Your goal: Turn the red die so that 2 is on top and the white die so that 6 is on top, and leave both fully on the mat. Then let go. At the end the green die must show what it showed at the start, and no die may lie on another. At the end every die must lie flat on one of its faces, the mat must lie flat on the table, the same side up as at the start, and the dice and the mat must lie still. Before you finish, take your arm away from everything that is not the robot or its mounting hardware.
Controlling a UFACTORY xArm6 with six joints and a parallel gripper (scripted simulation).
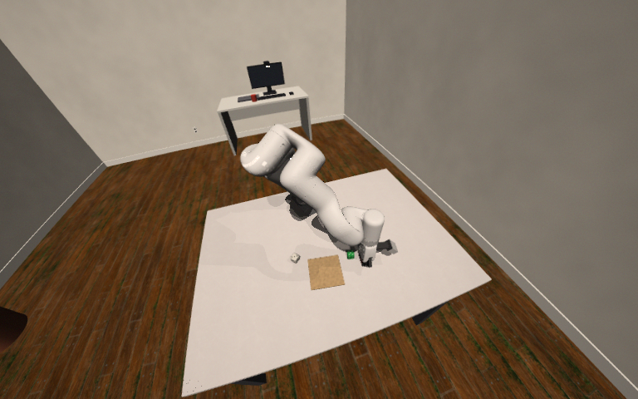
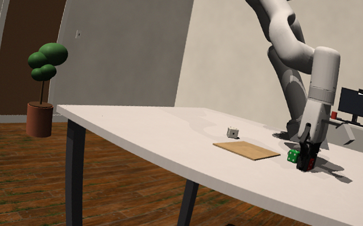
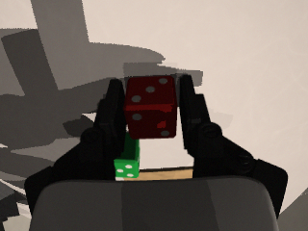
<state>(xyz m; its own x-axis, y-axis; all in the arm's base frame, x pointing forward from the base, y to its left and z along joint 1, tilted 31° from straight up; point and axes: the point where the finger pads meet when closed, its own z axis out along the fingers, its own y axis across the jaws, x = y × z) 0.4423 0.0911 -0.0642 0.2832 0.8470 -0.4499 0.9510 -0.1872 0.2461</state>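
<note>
Now: hand 10 mm above the red die. Also, from my hand: green die 50 mm behind, 40 mm to the right, 10 mm below; then white die 280 mm to the right, 130 mm behind, 10 mm below; then tan mat 180 mm to the right, 20 mm below, 20 mm behind.
</note>
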